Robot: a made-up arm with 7 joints.
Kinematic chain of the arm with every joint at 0, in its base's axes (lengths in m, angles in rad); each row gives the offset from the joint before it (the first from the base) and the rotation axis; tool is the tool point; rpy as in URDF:
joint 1: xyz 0 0 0.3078 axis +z
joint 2: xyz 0 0 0 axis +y
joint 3: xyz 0 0 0.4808 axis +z
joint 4: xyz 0.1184 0 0 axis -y
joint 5: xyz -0.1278 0 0.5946 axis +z
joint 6: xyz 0 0 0 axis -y
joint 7: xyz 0.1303 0 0 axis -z
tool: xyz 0 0 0 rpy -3.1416 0 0
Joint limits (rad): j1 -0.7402..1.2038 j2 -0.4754..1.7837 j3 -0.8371..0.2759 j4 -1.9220..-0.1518 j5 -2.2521..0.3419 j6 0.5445..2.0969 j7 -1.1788..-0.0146
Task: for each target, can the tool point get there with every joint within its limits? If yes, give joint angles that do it. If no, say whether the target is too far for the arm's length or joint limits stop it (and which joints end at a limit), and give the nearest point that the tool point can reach.
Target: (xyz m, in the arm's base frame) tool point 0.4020 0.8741 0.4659
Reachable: yes | joints 1.0182 0.3422 0.1405 -1.7626 -1.9880 1.5454 -0.6036
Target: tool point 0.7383 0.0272 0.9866
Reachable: yes | joints -0.0064 -0.1901 0.0281 -1.7490 -0.1632 1.9544 -0.6183
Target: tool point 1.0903 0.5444 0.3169
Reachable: yes | joints 0.6363 1.2660 -0.4114 -0.5936 -1.6992 1.1577 -0.1849
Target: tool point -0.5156 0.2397 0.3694
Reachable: no: joint limits stop it (at a limit: joint 1, joint 2, joint 3, joint 4, joint 5, joint 6) | nearest point -0.0425 0.5575 0.8765 | short by 0.763 m
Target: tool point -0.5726 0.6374 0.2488
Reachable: no: joint limits stop it (at a limit: joint 1, joint 3, joint 4, joint 5, joint 6) | nearest point 0.0461 0.7880 0.1939 | short by 0.639 m
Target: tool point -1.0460 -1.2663 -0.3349
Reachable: no: too far | nearest point -0.2539 -0.6661 -0.2577 | short by 0.997 m
